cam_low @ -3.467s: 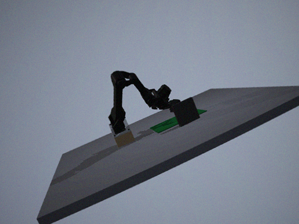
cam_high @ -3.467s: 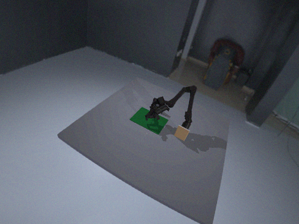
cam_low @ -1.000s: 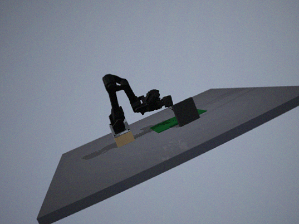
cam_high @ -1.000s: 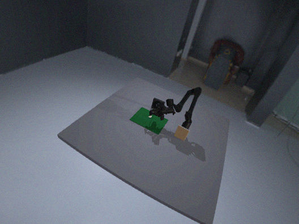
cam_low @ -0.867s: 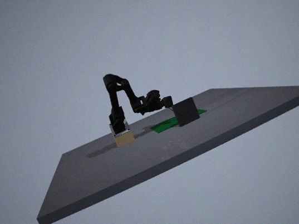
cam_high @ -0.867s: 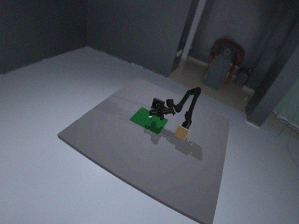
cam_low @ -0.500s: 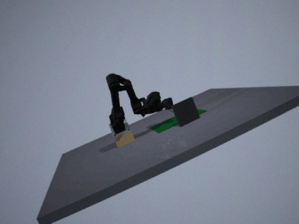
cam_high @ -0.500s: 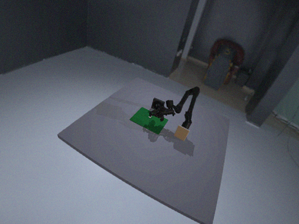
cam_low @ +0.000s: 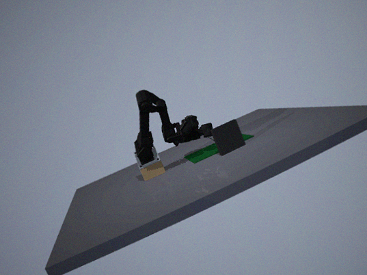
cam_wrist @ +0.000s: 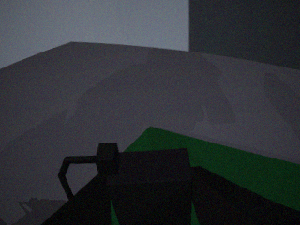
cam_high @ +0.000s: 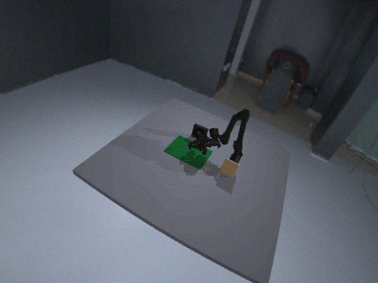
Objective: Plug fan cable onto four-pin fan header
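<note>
The green board lies 10 cm below my gripper tip and 3 cm to the right of it. Also, from my gripper tip: dark square fan 22 cm to the right, 3 cm below, 3 cm ahead; then fan plug 1 cm below.
</note>
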